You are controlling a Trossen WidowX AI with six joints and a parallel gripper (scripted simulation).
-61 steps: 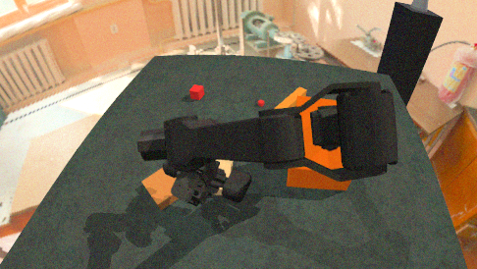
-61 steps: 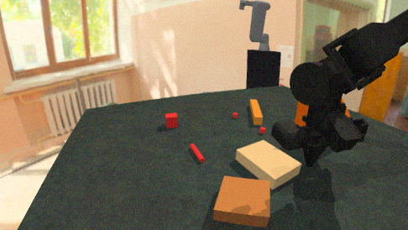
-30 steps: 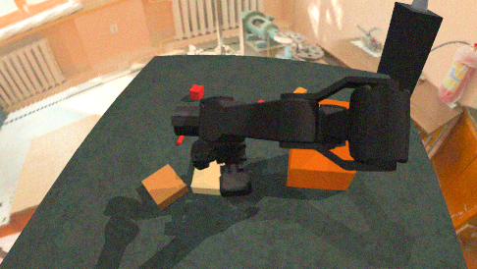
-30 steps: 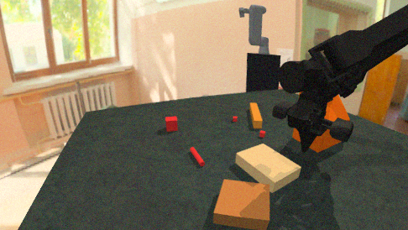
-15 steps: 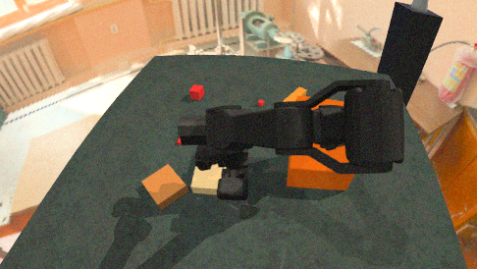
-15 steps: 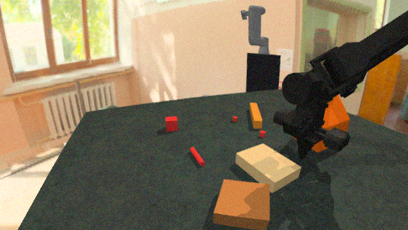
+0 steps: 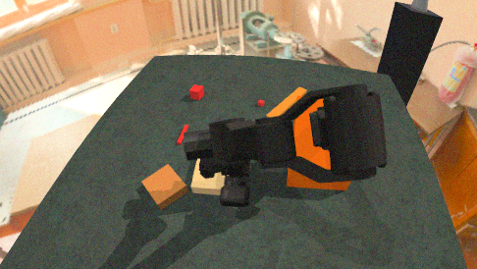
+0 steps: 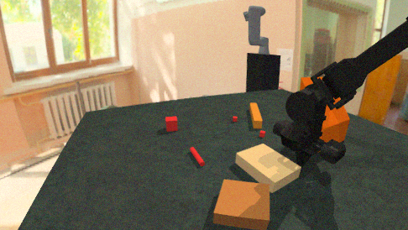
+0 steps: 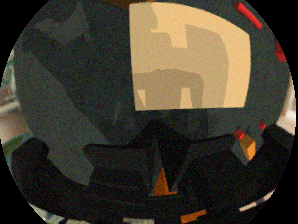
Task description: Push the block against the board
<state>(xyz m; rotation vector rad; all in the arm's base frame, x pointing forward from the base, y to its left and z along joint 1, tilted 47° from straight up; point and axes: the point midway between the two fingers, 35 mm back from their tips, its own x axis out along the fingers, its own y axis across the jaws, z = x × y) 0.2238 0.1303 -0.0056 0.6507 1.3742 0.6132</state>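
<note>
Now: the board 7 cm ahead of my gripper tip, 5 cm to the right of it and 1 cm above it. Round my gripper tip: square block 20 cm ahead, 2 cm to the left, 1 cm above; then orange bar 35 cm to the right, 14 cm behind, 1 cm above; then red stick 20 cm ahead, 19 cm to the right.
</note>
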